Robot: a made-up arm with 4 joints.
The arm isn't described. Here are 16 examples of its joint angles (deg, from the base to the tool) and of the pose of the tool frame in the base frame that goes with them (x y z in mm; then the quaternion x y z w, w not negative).
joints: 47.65 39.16 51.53 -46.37
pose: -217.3 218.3 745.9 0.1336 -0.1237 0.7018 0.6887
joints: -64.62 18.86 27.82 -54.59
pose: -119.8 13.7 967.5 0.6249 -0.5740 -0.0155 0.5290
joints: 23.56 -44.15 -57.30 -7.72
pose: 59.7 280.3 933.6 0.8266 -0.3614 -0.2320 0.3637
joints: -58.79 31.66 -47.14 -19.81
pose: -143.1 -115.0 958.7 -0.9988 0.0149 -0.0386 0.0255
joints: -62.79 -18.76 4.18 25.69
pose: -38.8 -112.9 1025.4 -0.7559 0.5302 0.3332 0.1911
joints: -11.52 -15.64 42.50 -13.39
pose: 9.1 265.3 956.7 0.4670 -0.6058 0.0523 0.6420
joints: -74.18 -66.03 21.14 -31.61
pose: 158.4 -182.6 912.8 0.4434 -0.4367 -0.6963 0.3576
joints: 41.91 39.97 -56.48 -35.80
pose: -146.1 270.5 894.1 0.5895 0.4123 0.0285 0.6941
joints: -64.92 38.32 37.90 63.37
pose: -238.1 -99.4 910.2 -0.8502 0.3326 -0.0808 0.3999
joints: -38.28 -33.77 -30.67 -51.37
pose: 60.1 43.7 1036.2 0.7745 -0.3795 -0.2810 0.4210
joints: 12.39 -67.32 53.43 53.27
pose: 152.9 317.8 900.7 0.4027 -0.8247 0.1268 0.3763
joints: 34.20 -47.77 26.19 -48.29
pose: 82.4 362.6 733.6 -0.0183 -0.5091 0.0889 0.8559
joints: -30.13 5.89 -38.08 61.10
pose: -39.7 -32.6 983.0 -0.8346 0.0585 0.3891 0.3855
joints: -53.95 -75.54 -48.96 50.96
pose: 25.7 -169.7 906.9 -0.3445 0.5168 0.4212 0.6609
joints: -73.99 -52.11 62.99 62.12
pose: 88.3 -144.1 992.5 -0.4206 0.8239 0.3775 0.0430
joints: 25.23 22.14 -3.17 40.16
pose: -130.3 250.1 952.7 0.9208 -0.0602 -0.0719 0.3786
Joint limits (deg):
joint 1: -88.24..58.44
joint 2: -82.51..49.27
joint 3: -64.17..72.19
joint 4: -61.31..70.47
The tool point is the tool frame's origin. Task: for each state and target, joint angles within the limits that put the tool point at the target. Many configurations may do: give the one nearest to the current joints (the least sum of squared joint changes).
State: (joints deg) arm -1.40 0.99 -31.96 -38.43
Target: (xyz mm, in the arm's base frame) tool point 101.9 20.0 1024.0
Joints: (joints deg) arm -40.78 -45.84 -27.17 -56.28
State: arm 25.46 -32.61 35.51 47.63
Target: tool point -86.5 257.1 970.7
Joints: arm 7.17 -7.70 26.45 63.75
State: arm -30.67 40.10 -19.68 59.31
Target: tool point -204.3 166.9 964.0
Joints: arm 12.33 41.42 27.62 31.51
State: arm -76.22 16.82 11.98 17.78
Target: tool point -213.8 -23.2 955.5
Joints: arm -62.88 36.05 36.93 0.48
